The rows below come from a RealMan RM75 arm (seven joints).
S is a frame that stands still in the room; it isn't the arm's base.
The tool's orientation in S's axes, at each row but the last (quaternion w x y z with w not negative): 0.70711 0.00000 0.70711 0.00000; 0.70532 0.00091 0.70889 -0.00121; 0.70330 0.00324 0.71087 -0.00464; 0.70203 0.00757 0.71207 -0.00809; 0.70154 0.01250 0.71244 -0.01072; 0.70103 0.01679 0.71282 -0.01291; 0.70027 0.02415 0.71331 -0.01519; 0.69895 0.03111 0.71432 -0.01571; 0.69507 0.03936 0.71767 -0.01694; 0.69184 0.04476 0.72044 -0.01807; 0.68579 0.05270 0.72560 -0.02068
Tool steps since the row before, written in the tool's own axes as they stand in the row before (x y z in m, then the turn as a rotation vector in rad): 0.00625 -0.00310 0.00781 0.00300 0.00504 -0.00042; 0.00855 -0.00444 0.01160 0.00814 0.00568 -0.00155; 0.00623 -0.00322 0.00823 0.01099 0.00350 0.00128; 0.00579 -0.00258 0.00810 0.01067 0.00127 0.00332; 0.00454 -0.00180 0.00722 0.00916 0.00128 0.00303; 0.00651 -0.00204 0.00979 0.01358 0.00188 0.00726; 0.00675 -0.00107 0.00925 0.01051 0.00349 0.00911; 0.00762 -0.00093 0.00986 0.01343 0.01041 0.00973; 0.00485 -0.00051 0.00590 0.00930 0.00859 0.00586; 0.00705 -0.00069 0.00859 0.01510 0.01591 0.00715; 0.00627 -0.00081 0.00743 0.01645 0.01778 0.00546
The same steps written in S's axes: 0.00781 -0.00310 -0.00625 -0.00042 0.00504 -0.00300; 0.01154 -0.00448 -0.00861 -0.00157 0.00568 -0.00813; 0.00813 -0.00332 -0.00631 0.00120 0.00346 -0.01101; 0.00796 -0.00276 -0.00590 0.00320 0.00119 -0.01072; 0.00709 -0.00202 -0.00466 0.00293 0.00121 -0.00920; 0.00959 -0.00241 -0.00668 0.00711 0.00165 -0.01369; 0.00905 -0.00149 -0.00694 0.00910 0.00312 -0.01064; 0.00961 -0.00141 -0.00786 0.01012 0.01005 -0.01342; 0.00569 -0.00081 -0.00506 0.00624 0.00840 -0.00922; 0.00821 -0.00116 -0.00743 0.00796 0.01580 -0.01481; 0.00696 -0.00126 -0.00672 0.00640 0.01790 -0.01598
